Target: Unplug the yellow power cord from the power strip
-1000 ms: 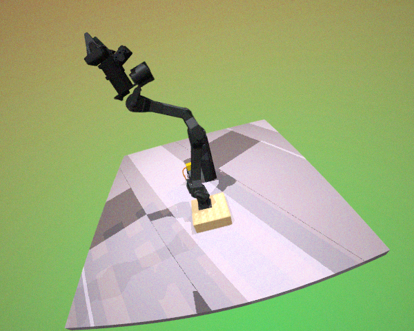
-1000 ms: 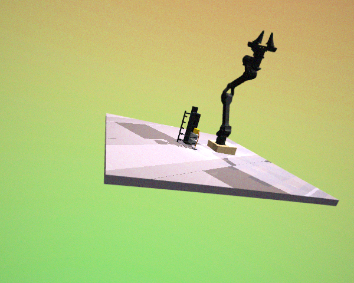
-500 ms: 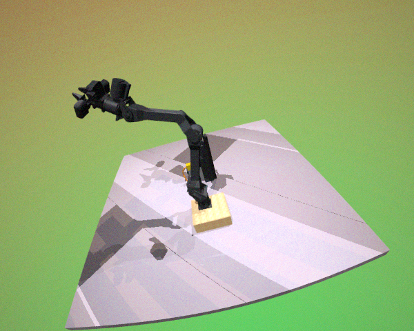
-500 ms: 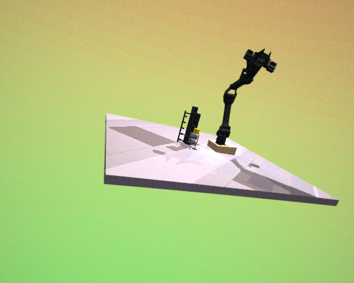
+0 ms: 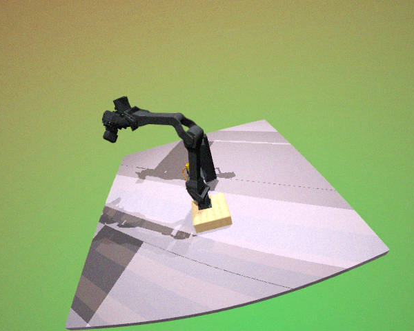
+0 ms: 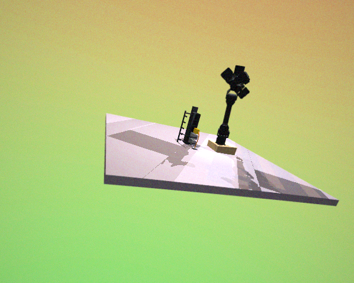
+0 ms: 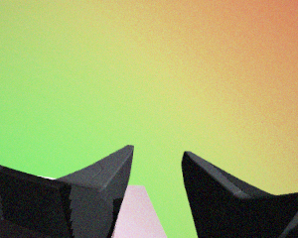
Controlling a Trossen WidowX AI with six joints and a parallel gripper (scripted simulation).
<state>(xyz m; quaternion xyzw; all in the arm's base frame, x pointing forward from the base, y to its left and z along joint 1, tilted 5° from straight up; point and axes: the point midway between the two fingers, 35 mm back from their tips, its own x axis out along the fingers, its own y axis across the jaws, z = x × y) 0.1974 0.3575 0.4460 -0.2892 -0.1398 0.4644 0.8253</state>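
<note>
My gripper tip is now 360 mm to the left of the yellow plug and 350 mm above it.
</note>
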